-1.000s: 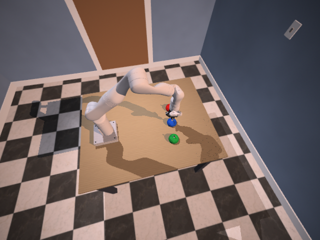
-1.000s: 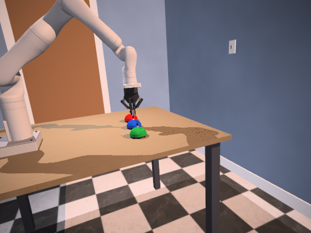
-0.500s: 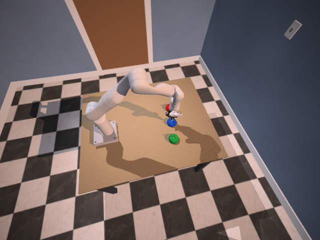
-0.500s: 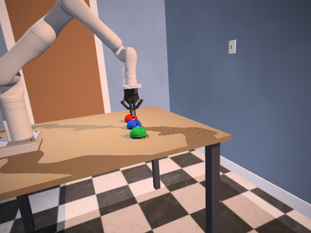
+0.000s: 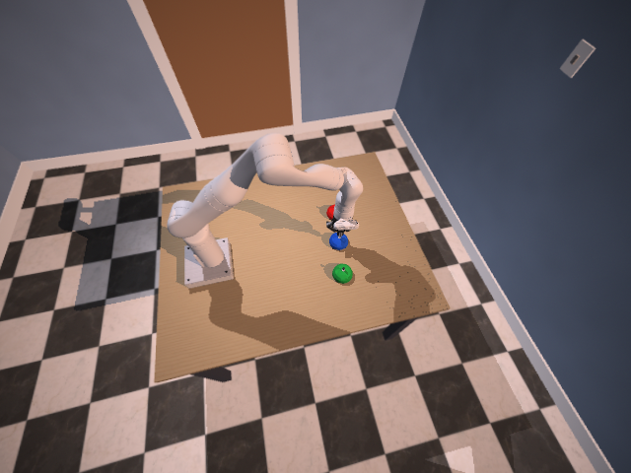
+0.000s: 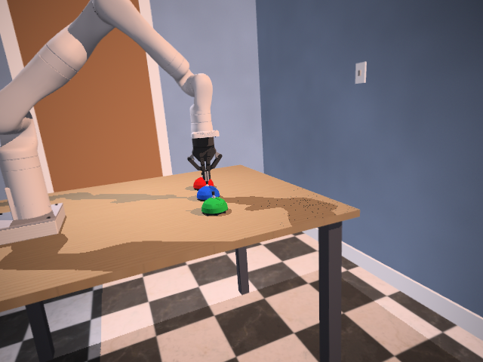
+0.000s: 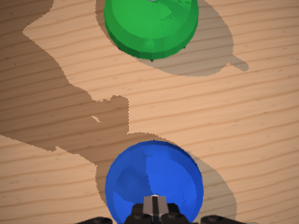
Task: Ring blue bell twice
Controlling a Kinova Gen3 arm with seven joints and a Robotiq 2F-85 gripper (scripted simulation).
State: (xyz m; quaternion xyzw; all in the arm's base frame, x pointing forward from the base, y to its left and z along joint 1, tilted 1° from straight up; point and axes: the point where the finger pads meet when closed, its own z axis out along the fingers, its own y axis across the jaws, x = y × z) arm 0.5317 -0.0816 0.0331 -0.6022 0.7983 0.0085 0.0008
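Right now my hand is 4 cm above the blue bell. The rest, counted from my hand: green bell 4 cm behind, 15 cm to the right, 4 cm below; then red bell 4 cm ahead, 15 cm to the left, 4 cm below.
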